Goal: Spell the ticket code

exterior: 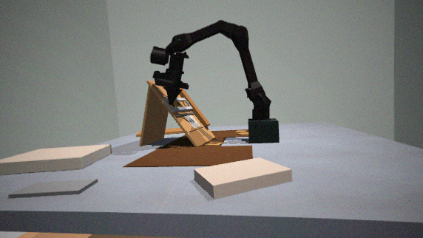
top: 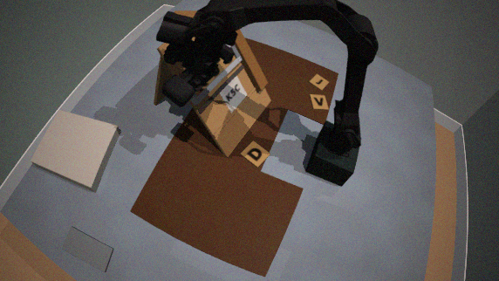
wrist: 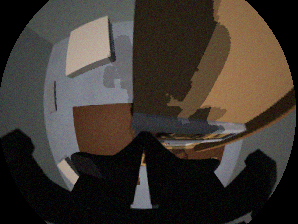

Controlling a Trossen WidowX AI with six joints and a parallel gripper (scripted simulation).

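Right now my gripper tip is 80 mm past the white ticket, 90 mm to the left of it and 80 mm above it. Also, from my gripper tip: thin grey plate 200 mm ahead, 440 mm to the left, 180 mm below; then brown mat 190 mm behind, 50 mm to the right, 180 mm below; then beige block 370 mm ahead, 170 mm to the left, 160 mm below.
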